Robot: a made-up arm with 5 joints. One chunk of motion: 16 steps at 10 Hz.
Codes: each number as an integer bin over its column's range. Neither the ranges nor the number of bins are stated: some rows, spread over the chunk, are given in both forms.
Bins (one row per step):
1: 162 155 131 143 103
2: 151 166 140 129 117
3: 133 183 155 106 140
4: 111 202 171 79 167
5: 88 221 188 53 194
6: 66 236 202 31 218
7: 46 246 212 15 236
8: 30 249 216 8 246
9: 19 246 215 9 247
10: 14 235 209 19 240
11: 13 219 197 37 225
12: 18 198 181 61 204
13: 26 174 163 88 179
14: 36 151 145 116 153
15: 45 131 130 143 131
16: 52 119 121 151 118
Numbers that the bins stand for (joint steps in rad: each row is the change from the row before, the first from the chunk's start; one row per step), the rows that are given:
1: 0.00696 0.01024 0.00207 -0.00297 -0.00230
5: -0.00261 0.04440 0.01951 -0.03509 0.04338
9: -0.01154 0.05734 0.02776 -0.05079 0.06998
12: -0.01167 0.03249 0.01736 -0.03223 0.04840
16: -0.00727 -0.00840 -0.00099 -0.00011 0.00523
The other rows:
2: 0.00554 0.01593 0.00482 -0.00796 0.00473
3: 0.00321 0.02473 0.00941 -0.01617 0.01627
4: 0.00036 0.03456 0.01431 -0.02581 0.02983
6: -0.00546 0.05216 0.02379 -0.04294 0.05543
7: -0.00805 0.05734 0.02685 -0.04865 0.06446
8: -0.01012 0.05889 0.02807 -0.05115 0.06948
10: -0.01219 0.05165 0.02593 -0.04722 0.06647
11: -0.01232 0.04336 0.02226 -0.04080 0.05894
13: -0.01064 0.02007 0.01186 -0.02260 0.03585
14: -0.00934 0.00816 0.00635 -0.01260 0.02280
15: -0.00818 -0.00219 0.00176 -0.00297 0.01176

